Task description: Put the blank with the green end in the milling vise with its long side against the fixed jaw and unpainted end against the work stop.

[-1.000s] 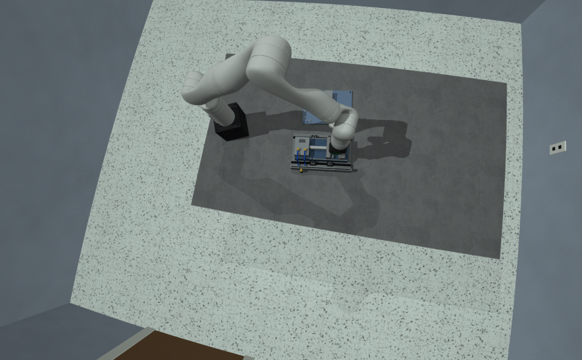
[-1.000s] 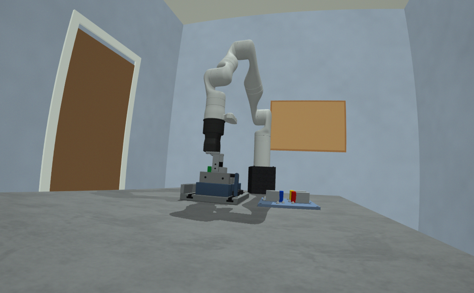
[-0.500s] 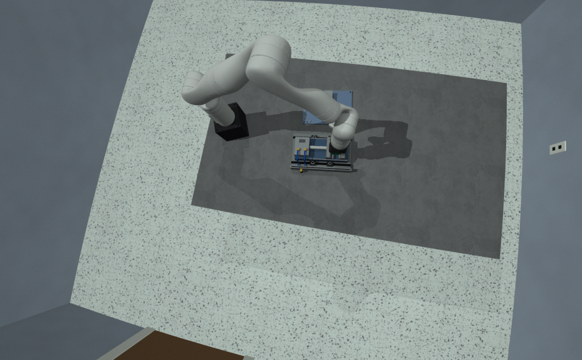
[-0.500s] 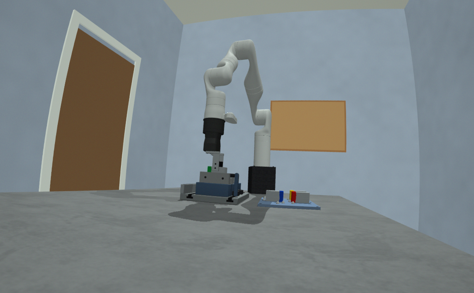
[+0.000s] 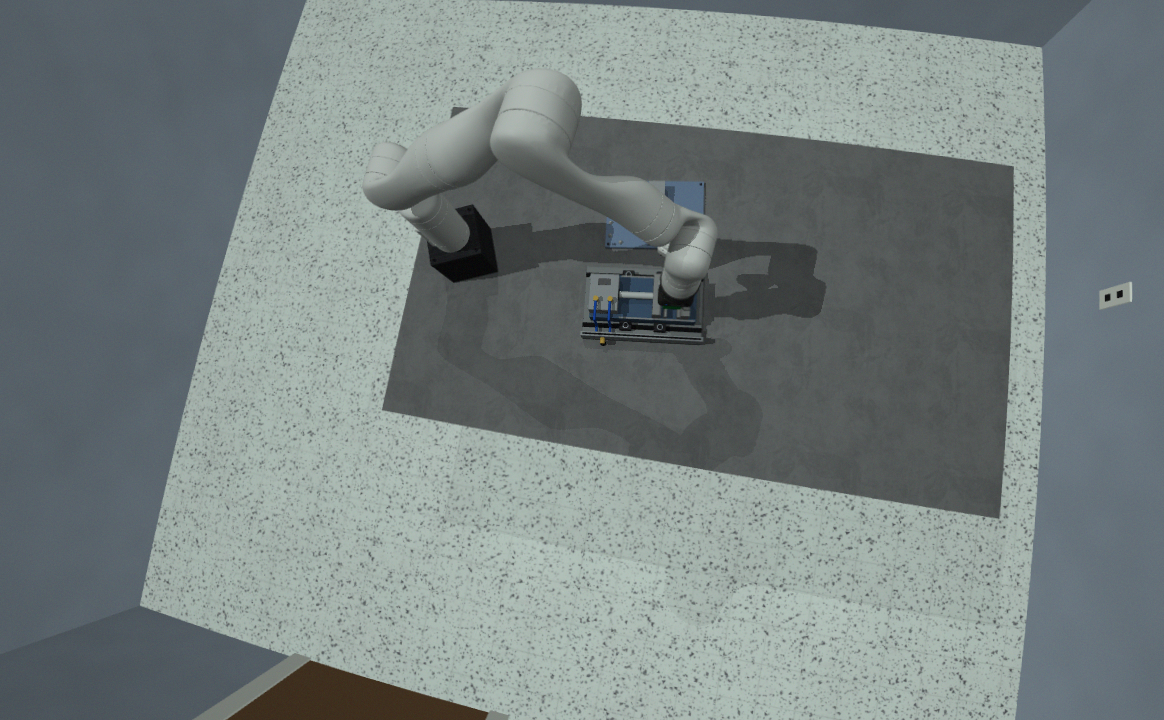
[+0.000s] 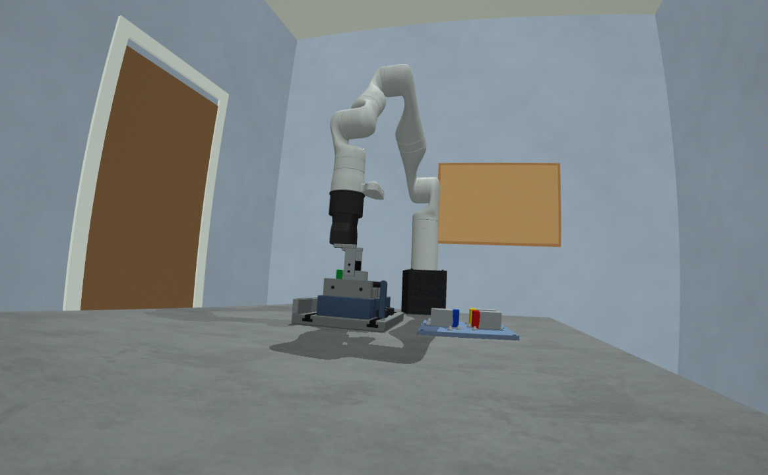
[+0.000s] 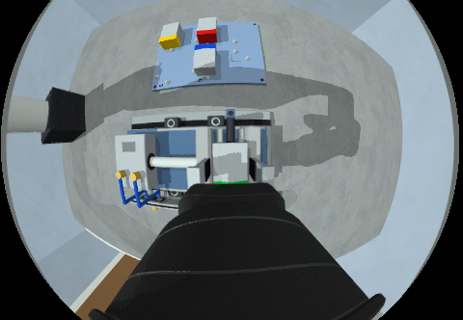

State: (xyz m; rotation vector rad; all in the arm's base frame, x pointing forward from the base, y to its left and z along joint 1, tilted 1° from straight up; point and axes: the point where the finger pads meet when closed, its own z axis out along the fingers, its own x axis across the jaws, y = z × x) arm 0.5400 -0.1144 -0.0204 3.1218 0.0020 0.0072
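My hand is 2 cm above the green-ended blank. Round my hand: fixed jaw 4 cm below, 3 cm ahead; milling vise 8 cm below, 7 cm behind; work stop rod 5 cm to the left, 3 cm below.
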